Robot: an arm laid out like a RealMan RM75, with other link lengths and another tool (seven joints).
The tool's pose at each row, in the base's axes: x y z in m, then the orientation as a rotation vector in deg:
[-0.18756, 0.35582, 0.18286, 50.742, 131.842, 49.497]
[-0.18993, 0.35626, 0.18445, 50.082, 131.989, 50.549]
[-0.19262, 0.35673, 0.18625, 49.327, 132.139, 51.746]
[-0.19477, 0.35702, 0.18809, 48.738, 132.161, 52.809]
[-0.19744, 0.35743, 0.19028, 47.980, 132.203, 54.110]
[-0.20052, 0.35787, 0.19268, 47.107, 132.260, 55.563]
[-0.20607, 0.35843, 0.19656, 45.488, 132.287, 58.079]
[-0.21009, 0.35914, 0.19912, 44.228, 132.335, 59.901]
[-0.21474, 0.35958, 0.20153, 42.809, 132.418, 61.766]
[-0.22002, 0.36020, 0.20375, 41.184, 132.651, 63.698]
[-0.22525, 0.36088, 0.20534, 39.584, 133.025, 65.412]
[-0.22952, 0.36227, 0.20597, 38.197, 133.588, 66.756]
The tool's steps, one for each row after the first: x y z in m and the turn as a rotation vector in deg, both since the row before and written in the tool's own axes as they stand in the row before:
[0.00148, 0.00047, -0.00243, -0.682, 0.622, -0.178]
[0.00169, 0.00055, -0.00275, -0.780, 0.701, -0.201]
[0.00122, 0.00072, -0.00247, -0.719, 0.537, -0.118]
[0.00160, 0.00089, -0.00295, -0.878, 0.679, -0.166]
[0.00189, 0.00097, -0.00330, -0.975, 0.779, -0.199]
[0.00341, 0.00139, -0.00571, -1.734, 1.324, -0.408]
[0.00282, 0.00113, -0.00374, -1.250, 1.010, -0.343]
[0.00318, 0.00078, -0.00411, -1.282, 1.092, -0.428]
[0.00387, 0.00067, -0.00422, -1.279, 1.286, -0.525]
[0.00407, 0.00033, -0.00370, -1.075, 1.311, -0.544]
[0.00402, 0.00025, -0.00208, -0.730, 1.272, -0.473]

